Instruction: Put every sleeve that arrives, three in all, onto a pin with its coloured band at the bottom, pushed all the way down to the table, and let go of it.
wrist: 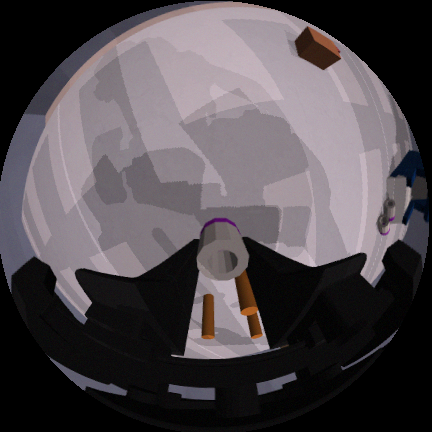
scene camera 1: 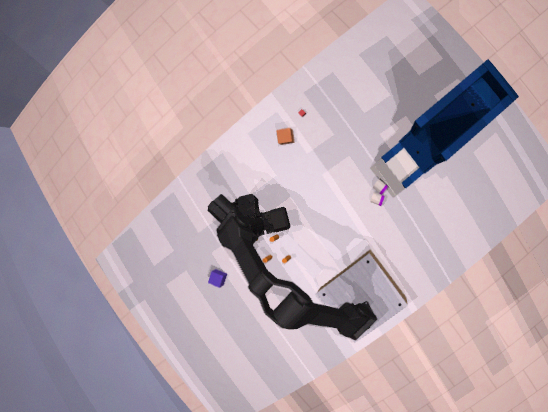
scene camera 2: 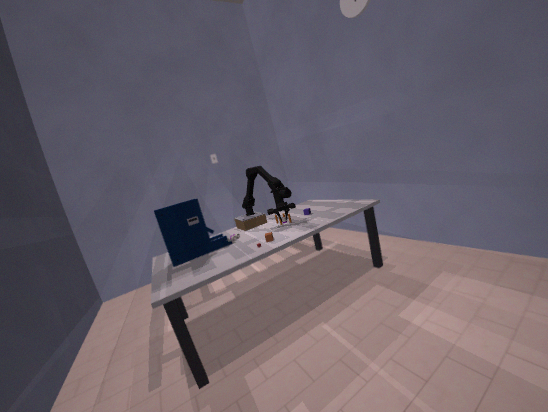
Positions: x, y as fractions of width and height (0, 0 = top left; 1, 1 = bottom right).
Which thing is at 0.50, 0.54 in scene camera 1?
My gripper.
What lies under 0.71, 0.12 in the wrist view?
An orange block.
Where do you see a blue chute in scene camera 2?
0.33, 0.55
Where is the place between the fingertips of my gripper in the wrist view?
At 0.51, 0.56
